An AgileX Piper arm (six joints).
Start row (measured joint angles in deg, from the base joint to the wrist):
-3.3 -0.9 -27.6 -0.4 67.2 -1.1
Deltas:
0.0 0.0 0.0 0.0 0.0 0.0
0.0 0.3 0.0 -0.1 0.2 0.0
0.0 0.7 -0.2 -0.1 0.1 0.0
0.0 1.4 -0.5 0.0 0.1 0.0
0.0 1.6 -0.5 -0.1 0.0 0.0
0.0 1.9 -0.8 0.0 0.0 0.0
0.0 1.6 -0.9 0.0 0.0 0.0
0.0 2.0 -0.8 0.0 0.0 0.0
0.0 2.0 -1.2 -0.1 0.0 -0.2
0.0 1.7 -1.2 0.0 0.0 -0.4
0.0 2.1 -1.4 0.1 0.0 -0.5
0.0 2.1 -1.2 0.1 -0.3 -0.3
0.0 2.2 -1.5 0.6 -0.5 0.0
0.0 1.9 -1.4 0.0 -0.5 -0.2
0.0 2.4 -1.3 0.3 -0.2 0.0
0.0 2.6 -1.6 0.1 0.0 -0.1
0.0 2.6 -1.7 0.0 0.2 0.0
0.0 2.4 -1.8 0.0 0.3 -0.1
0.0 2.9 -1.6 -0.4 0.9 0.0
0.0 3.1 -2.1 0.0 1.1 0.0
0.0 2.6 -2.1 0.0 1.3 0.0
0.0 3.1 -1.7 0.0 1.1 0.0
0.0 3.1 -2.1 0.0 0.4 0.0
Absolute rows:
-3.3 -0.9 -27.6 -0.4 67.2 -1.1
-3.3 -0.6 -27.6 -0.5 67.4 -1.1
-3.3 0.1 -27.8 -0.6 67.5 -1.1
-3.3 1.5 -28.3 -0.6 67.6 -1.1
-3.3 3.1 -28.8 -0.7 67.6 -1.1
-3.3 5.0 -29.6 -0.7 67.6 -1.1
-3.3 6.6 -30.5 -0.7 67.6 -1.1
-3.3 8.6 -31.3 -0.7 67.6 -1.1
-3.3 10.6 -32.5 -0.8 67.6 -1.3
-3.3 12.3 -33.7 -0.8 67.6 -1.7
-3.3 14.4 -35.1 -0.7 67.6 -2.2
-3.3 16.5 -36.3 -0.6 67.3 -2.5
-3.3 18.7 -37.8 0.0 66.8 -2.5
-3.3 20.6 -39.2 0.0 66.3 -2.7
-3.3 23.0 -40.5 0.3 66.1 -2.7
-3.3 25.6 -42.1 0.4 66.1 -2.8
-3.3 28.2 -43.8 0.4 66.3 -2.8
-3.3 30.6 -45.6 0.4 66.6 -2.9
-3.3 33.5 -47.2 0.0 67.5 -2.9
-3.3 36.6 -49.3 0.0 68.6 -2.9
-3.3 39.2 -51.4 0.0 69.9 -2.9
-3.3 42.3 -53.1 0.0 71.0 -2.9
-3.3 45.4 -55.2 0.0 71.4 -2.9

